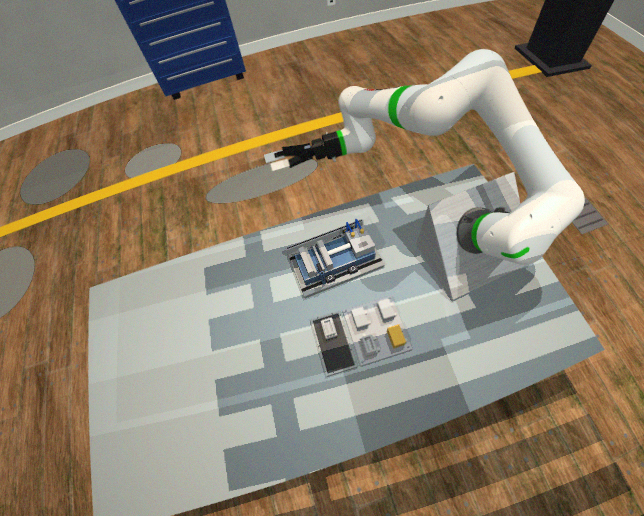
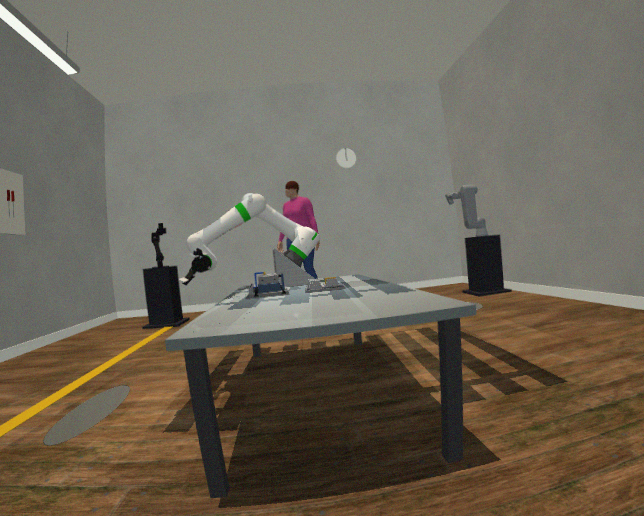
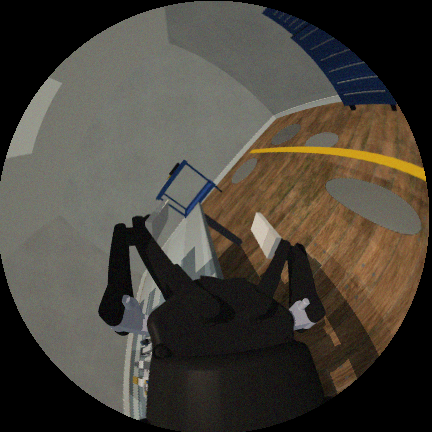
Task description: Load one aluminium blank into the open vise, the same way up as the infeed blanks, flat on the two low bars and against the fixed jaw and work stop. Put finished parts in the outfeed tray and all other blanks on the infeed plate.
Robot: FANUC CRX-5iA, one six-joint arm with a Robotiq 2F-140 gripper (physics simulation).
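Seen in the pictures: gripper, fingertip midpoint: [image 1: 268,163] [image 2: 186,268] [image 3: 211,215]; arm's base, link origin: [image 1: 476,230] [image 2: 290,261].
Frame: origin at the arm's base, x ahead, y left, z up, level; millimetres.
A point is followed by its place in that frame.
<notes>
My gripper [image 1: 274,161] @[x 582, y -501, z 25 mm] [image 2: 184,280] @[x 582, y -501, z 25 mm] [image 3: 211,215] @[x 582, y -501, z 25 mm] is open and empty, held out beyond the table edge, away from the vise. The blue vise [image 1: 344,260] @[x 426, y -77, z -86 mm] [image 2: 268,283] @[x 561, y -105, z -86 mm] stands on the table with its jaws apart; I see no blank between them. The infeed plate [image 1: 385,353] @[x 398, y 250, z -138 mm] bears two pale blanks, one [image 1: 360,319] @[x 441, y 131, z -101 mm] near the outfeed tray and one [image 1: 386,309] @[x 351, y 126, z -102 mm] farther right, a grey recessed piece [image 1: 369,345] @[x 440, y 215, z -117 mm] and a yellow block [image 1: 396,335] @[x 352, y 214, z -102 mm]. The dark outfeed tray [image 1: 339,359] @[x 540, y 224, z -140 mm] holds a light part [image 1: 328,327] @[x 544, y 120, z -119 mm] with a slotted top.
The slanted robot mount [image 1: 443,252] @[x 129, y 32, z -17 mm] stands on the table [image 1: 161,376] @[x 1124, y 113, z -146 mm] [image 2: 322,317] @[x 1289, y 105, z -146 mm] [image 3: 199,235] @[x 961, y -290, z -146 mm], right of the vise. Small blue upright clamps [image 1: 353,225] @[x 349, y -210, z -99 mm] stand behind the vise. A blue drawer cabinet [image 1: 188,43] [image 3: 345,65] and a blue cart [image 3: 200,199] stand on the floor. A person [image 2: 299,212] stands behind.
</notes>
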